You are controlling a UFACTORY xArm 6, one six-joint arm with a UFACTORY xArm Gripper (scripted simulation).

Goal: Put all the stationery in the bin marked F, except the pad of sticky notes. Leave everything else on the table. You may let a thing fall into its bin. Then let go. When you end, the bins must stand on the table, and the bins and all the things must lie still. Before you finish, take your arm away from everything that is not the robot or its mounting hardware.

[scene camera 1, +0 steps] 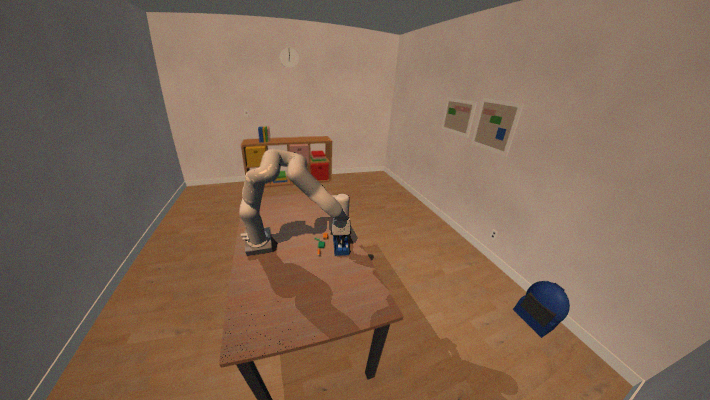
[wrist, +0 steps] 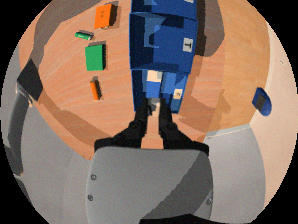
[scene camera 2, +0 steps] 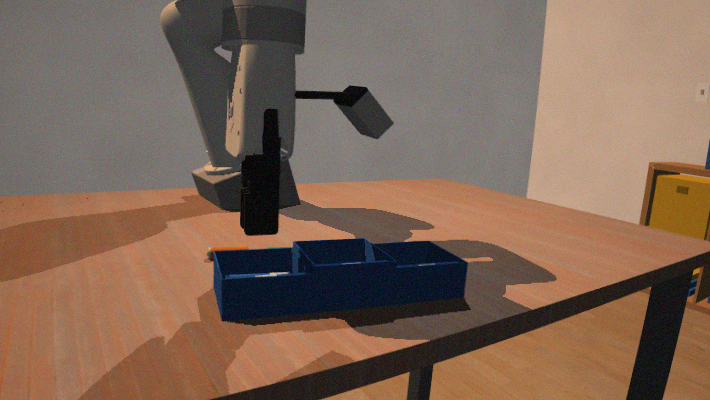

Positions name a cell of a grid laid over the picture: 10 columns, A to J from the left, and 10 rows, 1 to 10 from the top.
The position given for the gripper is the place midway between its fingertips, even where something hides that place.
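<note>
Scene camera 2 shows the gripper (scene camera 2: D6), which the wrist view (wrist: F5) shows too, and the scene also has three joined blue bins (scene camera 2: E7).
</note>
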